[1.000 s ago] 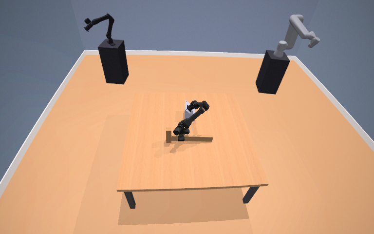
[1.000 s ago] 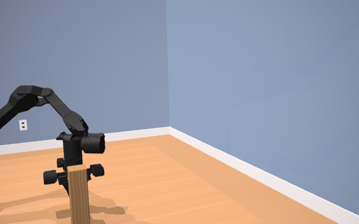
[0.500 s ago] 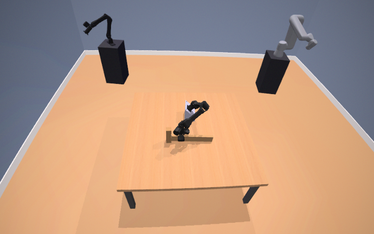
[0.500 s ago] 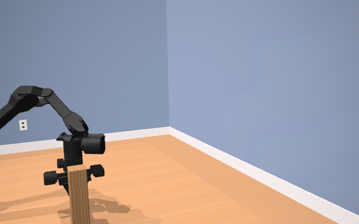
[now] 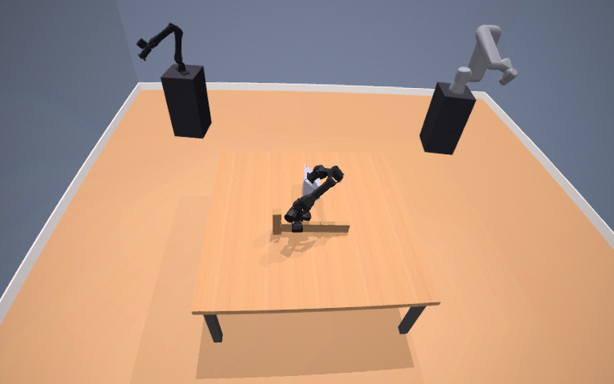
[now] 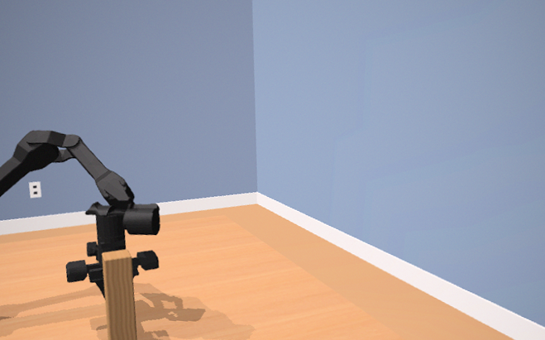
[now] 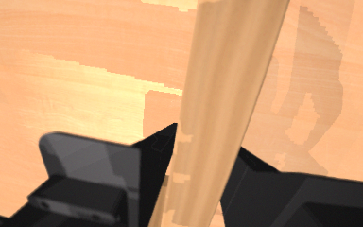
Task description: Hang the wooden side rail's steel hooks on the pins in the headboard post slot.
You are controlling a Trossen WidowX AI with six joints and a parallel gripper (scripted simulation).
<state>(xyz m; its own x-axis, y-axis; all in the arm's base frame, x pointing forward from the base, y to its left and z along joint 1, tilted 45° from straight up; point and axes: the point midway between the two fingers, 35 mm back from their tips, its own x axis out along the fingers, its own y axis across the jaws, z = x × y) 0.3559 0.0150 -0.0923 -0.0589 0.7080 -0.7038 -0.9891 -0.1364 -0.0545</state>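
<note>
My gripper tip is 10 mm short of the headboard post, 110 mm to the left of it and 50 mm below it.
</note>
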